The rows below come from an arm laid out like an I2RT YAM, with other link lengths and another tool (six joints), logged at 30 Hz.
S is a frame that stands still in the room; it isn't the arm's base.
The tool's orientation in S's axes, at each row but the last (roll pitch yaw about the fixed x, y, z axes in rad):
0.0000, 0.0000, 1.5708
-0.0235, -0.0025, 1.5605
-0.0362, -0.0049, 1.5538
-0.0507, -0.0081, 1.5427
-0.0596, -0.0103, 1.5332
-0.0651, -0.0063, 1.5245
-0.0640, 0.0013, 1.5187
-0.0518, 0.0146, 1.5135
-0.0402, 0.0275, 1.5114
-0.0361, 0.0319, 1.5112
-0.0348, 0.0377, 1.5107
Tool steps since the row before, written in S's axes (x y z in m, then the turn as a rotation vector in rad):
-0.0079, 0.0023, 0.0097, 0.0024, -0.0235, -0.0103
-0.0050, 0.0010, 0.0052, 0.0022, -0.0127, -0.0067
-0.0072, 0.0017, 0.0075, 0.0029, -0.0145, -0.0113
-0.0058, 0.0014, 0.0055, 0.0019, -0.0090, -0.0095
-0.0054, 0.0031, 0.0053, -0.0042, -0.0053, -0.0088
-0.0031, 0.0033, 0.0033, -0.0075, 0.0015, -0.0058
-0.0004, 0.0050, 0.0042, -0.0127, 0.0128, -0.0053
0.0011, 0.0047, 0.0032, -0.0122, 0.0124, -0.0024
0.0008, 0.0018, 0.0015, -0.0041, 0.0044, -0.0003
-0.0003, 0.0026, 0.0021, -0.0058, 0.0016, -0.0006
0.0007, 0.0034, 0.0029, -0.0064, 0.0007, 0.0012
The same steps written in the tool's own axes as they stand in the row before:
0.0023, 0.0079, 0.0097, -0.0235, -0.0024, -0.0103
0.0010, 0.0049, 0.0053, -0.0127, -0.0022, -0.0067
0.0016, 0.0070, 0.0077, -0.0145, -0.0027, -0.0113
0.0013, 0.0056, 0.0058, -0.0090, -0.0017, -0.0095
0.0029, 0.0052, 0.0056, -0.0055, 0.0045, -0.0085
0.0032, 0.0030, 0.0035, 0.0011, 0.0079, -0.0053
0.0050, 0.0004, 0.0042, 0.0121, 0.0137, -0.0044
0.0047, -0.0010, 0.0032, 0.0117, 0.0130, -0.0016
0.0018, -0.0008, 0.0015, 0.0042, 0.0044, 0.0000
0.0025, 0.0004, 0.0022, 0.0013, 0.0059, -0.0003
0.0033, -0.0006, 0.0030, 0.0003, 0.0064, 0.0014

